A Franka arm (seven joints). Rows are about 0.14 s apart.
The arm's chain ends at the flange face. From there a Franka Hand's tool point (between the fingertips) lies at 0.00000 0.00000 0.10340 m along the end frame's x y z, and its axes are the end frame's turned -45 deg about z.
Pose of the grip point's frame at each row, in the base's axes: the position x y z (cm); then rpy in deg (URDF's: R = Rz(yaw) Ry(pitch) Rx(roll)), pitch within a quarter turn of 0, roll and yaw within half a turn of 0:
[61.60 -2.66 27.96 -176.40 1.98 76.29]
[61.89 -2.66 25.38 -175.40 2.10 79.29]
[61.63 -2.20 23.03 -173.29 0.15 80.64]
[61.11 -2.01 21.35 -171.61 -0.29 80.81]
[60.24 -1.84 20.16 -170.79 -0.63 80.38]
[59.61 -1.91 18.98 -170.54 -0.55 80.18]
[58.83 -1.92 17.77 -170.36 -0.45 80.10]
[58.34 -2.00 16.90 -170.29 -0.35 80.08]
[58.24 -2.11 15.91 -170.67 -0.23 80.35]
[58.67 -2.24 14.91 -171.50 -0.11 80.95]
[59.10 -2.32 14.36 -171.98 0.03 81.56]
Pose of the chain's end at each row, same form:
[62.32 -2.47 38.27 -178.85 3.95 31.27]
[62.77 -2.44 35.68 -178.23 4.74 34.28]
[62.83 -2.37 33.30 -175.35 4.85 35.83]
[62.59 -2.30 31.58 -173.84 5.72 36.14]
[61.85 -2.23 30.37 -173.01 6.05 35.80]
[61.27 -2.30 29.18 -172.89 6.28 35.62]
[60.52 -2.30 27.96 -172.83 6.48 35.54]
[60.05 -2.36 27.09 -172.85 6.60 35.52]
[59.89 -2.43 26.11 -173.21 6.42 35.75]
[60.18 -2.50 25.14 -173.89 5.92 36.27]
[60.53 -2.53 24.60 -174.33 5.68 36.84]

